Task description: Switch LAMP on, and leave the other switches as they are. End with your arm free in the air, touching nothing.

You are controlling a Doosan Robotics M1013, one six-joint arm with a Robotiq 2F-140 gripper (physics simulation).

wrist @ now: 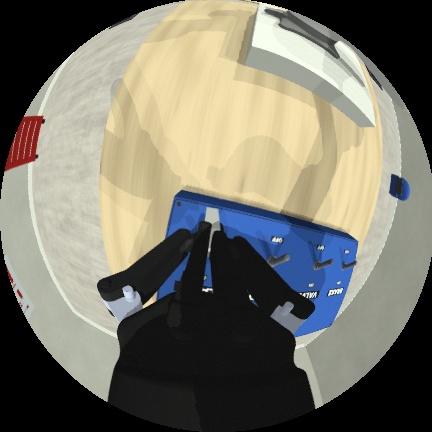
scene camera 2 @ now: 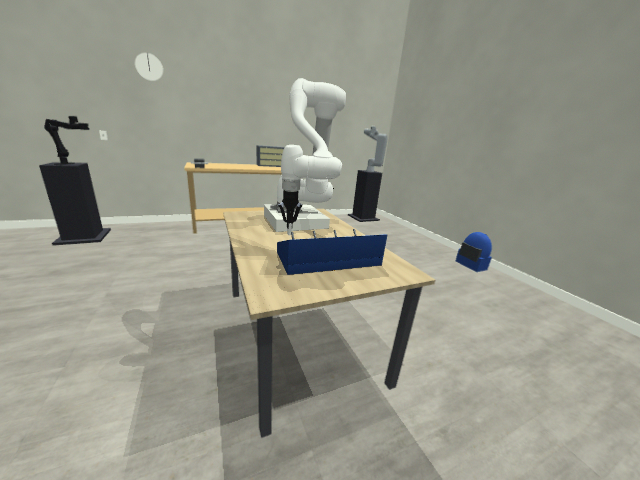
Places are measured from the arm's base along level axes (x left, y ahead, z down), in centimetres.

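Where they show: gripper, between the fingertips: (wrist: 210, 216) (scene camera 2: 289, 234).
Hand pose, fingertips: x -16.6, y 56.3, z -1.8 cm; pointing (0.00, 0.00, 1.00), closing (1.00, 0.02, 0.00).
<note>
After its pixels a point has its place.
The blue switch box (scene camera 2: 333, 253) @[x -3.4, y 82.4, z -0.7 cm] (wrist: 250, 227) @[x -9.5, y 58.3, z 1.4 cm] stands on the table, seen from behind in the scene view. In the wrist view, three toggle levers show: one (wrist: 279, 260) @[x -4.8, y 61.4, z -3.4 cm] beside the fingers, one (wrist: 324, 264) @[x 7.2, y 62.6, z -3.1 cm] above the VALVE label (wrist: 308, 295) @[x 7.5, y 71.2, z -3.6 cm], and one (wrist: 349, 265) @[x 19.2, y 63.9, z -2.8 cm] above the BRAKE label (wrist: 335, 292) @[x 19.2, y 72.4, z -3.7 cm]. No readable LAMP label shows. The leftmost lever (scene camera 2: 293, 235) @[x -16.0, y 61.2, z -3.0 cm] shows in the scene view; the fingers cover it in the wrist view. My gripper (scene camera 2: 290, 228) @[x -16.6, y 56.2, z -1.8 cm] (wrist: 210, 216) @[x -16.6, y 56.2, z -1.8 cm] is shut and empty, pointing down at the box's left end. Whether it touches the leftmost lever is unclear.
The wooden table (scene camera 2: 330, 297) @[x -14.1, y 102.6, z 8.4 cm] (wrist: 190, 75) @[x -25.3, y 29.4, z 8.4 cm] carries the box and the white robot base block (scene camera 2: 302, 222) @[x 3.3, y 24.3, z 2.8 cm] (wrist: 300, 67) @[x -4.2, y 24.1, z 1.1 cm] behind it. A blue helmet-like object (scene camera 2: 475, 250) (wrist: 399, 187) lies off the table to the right.
</note>
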